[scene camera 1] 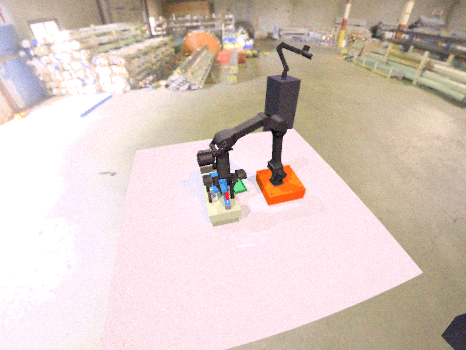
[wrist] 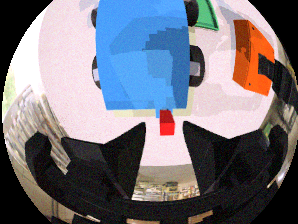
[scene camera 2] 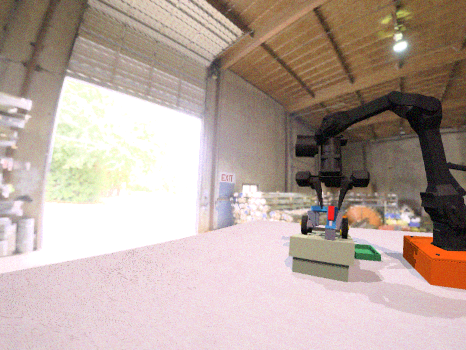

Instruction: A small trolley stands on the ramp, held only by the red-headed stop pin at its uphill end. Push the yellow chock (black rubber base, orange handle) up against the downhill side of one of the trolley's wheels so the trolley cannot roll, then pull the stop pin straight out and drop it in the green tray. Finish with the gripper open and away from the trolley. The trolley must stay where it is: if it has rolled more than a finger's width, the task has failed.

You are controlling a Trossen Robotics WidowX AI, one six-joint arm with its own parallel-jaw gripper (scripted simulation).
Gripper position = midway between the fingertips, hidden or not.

Note:
I see my gripper (scene camera 2: 330, 209), a blue-topped trolley (scene camera 2: 311, 220) and a pale ramp block (scene camera 2: 313, 246).
The blue-topped trolley also shows in the wrist view (wrist: 142, 61). My gripper shows as well in the wrist view (wrist: 164, 125). The pale ramp block also shows in scene camera 1 (scene camera 1: 217, 212).

